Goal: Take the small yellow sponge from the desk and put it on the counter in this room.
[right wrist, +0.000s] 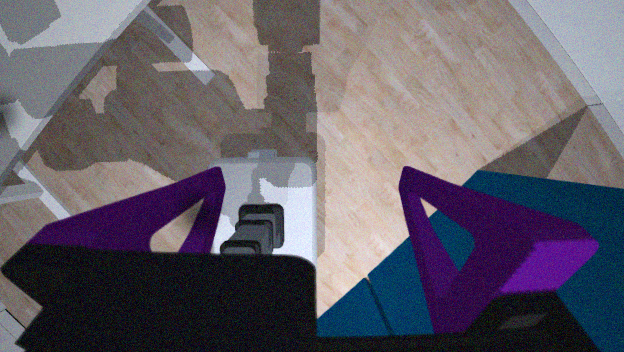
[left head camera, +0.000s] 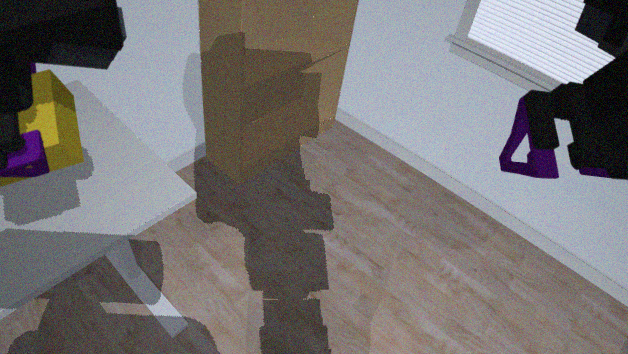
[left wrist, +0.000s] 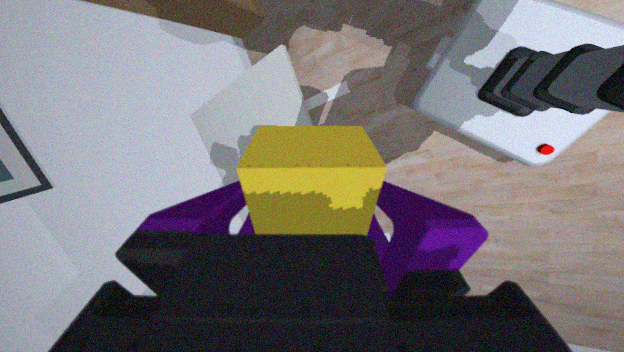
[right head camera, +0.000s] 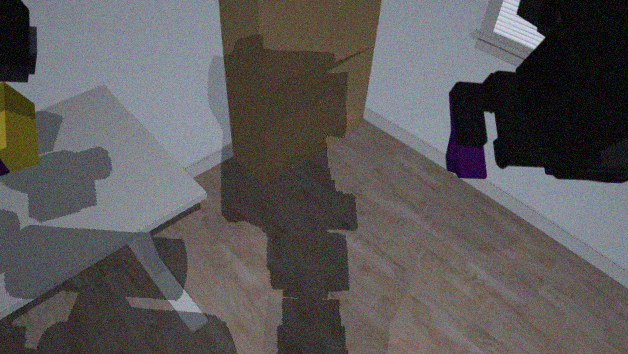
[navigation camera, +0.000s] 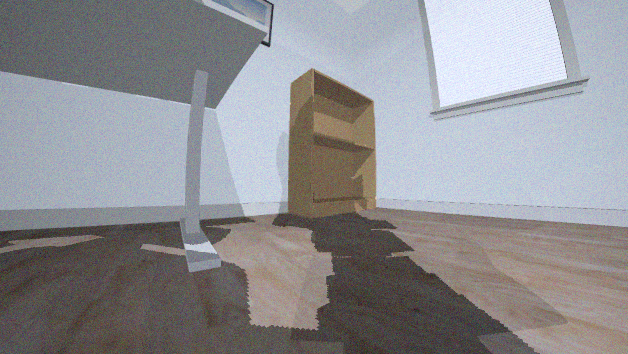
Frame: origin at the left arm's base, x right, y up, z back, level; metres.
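Where they show: left gripper, fingertip midpoint: [left head camera: 36,138] [left wrist: 311,176] [right head camera: 1,142]; right gripper, fingertip midpoint: [right wrist: 312,176] [left head camera: 542,166] [right head camera: 498,165].
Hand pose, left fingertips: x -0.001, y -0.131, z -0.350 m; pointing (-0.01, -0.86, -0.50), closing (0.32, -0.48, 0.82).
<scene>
Things, the pixels of their top centre, and the offset from my left fingertips. "spot": a spot on its surface instead. Level surfaces: height alone.
- yellow sponge, top centre: [left wrist: 269,257] dy +0.057, dx -0.014, dz +0.014 m
- white desk, surface height: dy -0.558 m
- desk leg, surface spot: [navigation camera: 195,150] spot: dy -0.927, dx -0.304, dz -0.624 m
- window, surface spot: [navigation camera: 500,50] spot: dy -0.104, dx +1.460, dz -1.071 m
The yellow sponge [left head camera: 67,130] [right head camera: 20,135] [left wrist: 310,150] is a block held between the purple fingers of my left gripper [left head camera: 37,112] [left wrist: 311,176], which is shut on it. In the left head camera it appears above the white desk [left head camera: 150,185] [right head camera: 160,190] [left wrist: 260,90] [right wrist: 85,25], whose corner points toward the middle of the picture; its underside shows in the navigation camera. My right gripper [left head camera: 565,172] [right head camera: 515,172] [right wrist: 312,176] is open and empty, with its fingers wide apart. I cannot make out the counter in any view.
A wooden bookshelf [left head camera: 220,100] [right head camera: 245,125] [navigation camera: 300,150] stands by the wall behind the desk. A desk leg [navigation camera: 195,150] stands at the left. A window [navigation camera: 500,50] is in the right wall. Blue panels [right wrist: 565,197] show at the lower right, beside my white base [right wrist: 295,200].
</scene>
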